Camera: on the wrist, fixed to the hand. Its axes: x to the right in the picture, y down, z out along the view.
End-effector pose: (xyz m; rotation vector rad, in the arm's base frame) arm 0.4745 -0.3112 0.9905 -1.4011 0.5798 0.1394
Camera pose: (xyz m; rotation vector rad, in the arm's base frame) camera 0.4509 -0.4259 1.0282 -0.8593 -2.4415 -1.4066
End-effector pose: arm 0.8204 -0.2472 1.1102 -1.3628 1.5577 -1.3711
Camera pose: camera 0.7294 -0.2015 1.1793 1.9423 1.4150 0.2838
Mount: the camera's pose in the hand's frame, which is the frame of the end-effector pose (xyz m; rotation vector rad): -0.0098 -0.0447 -0.1142 -0.2355 -0.9462 -2.9689
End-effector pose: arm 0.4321 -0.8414 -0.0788 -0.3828 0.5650 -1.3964
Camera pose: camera 0.3288 -0.8297 -0.1446 1.1660 0.7891 1.4597
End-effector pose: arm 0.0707 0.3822 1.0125 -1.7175 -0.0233 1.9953
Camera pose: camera 0.1937 0.3827 1.0132 0.4682 -1.6623 -0.0965
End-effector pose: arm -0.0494 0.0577 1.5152 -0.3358 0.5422 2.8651
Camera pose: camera -0.0083 0.0535 1.3993 0.2236 -0.4261 -0.0837
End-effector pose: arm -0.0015 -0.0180 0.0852 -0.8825 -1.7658 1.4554
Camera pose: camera 0.0956 0.0276 0.1454 2.0800 -1.2506 -0.7018
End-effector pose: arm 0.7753 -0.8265 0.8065 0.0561 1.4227 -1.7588
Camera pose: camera 0.7020 -0.7277 0.8063 1.9072 0.1207 0.9079
